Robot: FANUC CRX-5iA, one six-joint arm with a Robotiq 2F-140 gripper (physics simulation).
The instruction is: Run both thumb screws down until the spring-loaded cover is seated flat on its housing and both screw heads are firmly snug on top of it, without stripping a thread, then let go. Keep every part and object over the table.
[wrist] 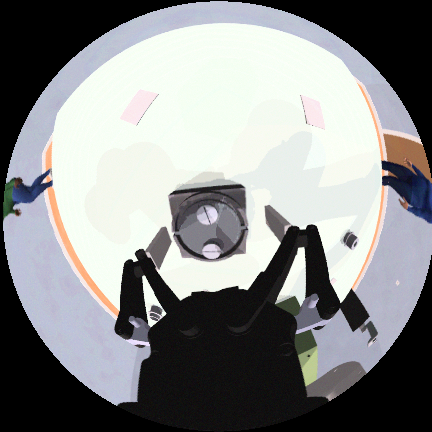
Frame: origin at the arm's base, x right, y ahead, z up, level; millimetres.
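Seen in the pictures: gripper, between the fingertips: [215, 224].
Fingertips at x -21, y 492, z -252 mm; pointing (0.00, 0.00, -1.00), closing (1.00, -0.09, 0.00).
Observation:
Offsets run from my fingertips to a thing's middle. "pt": to the spot under its first point. Level surfaces: height alone.
The square grey housing {pt dx -50, dy +42, dz -41 mm} [177, 199] stands on the white table, a little above the middle between my fingertips. The round dark grey cover {dx -16, dy -19, dz -38 mm} [192, 232] lies within it. One pale thumb screw {dx -9, dy +12, dz -33 mm} [207, 215] with a slotted head is on the far part of the cover. The other thumb screw {dx -23, dy -50, dz -32 mm} [211, 251] is at the near edge of the cover, close to the housing's near side. My gripper [215, 224] is wide open, one finger to the left of the housing and one to the right, both apart from it. How far each screw head stands above the cover cannot be told from this view.
A small dark cylindrical part {dx +383, dy -220, dz -56 mm} [350, 239] lies on the table {dz -81 mm} [200, 75] at the right, another {dx -321, dy -300, dz -56 mm} [156, 313] near the left finger linkage. Two pink patches {dx -87, dy +265, dz -80 mm} [139, 107] {dx +278, dy +159, dz -80 mm} [313, 112] mark the far table. People [31, 190] [412, 187] stand beyond both sides. A green block [306, 345] shows behind the gripper.

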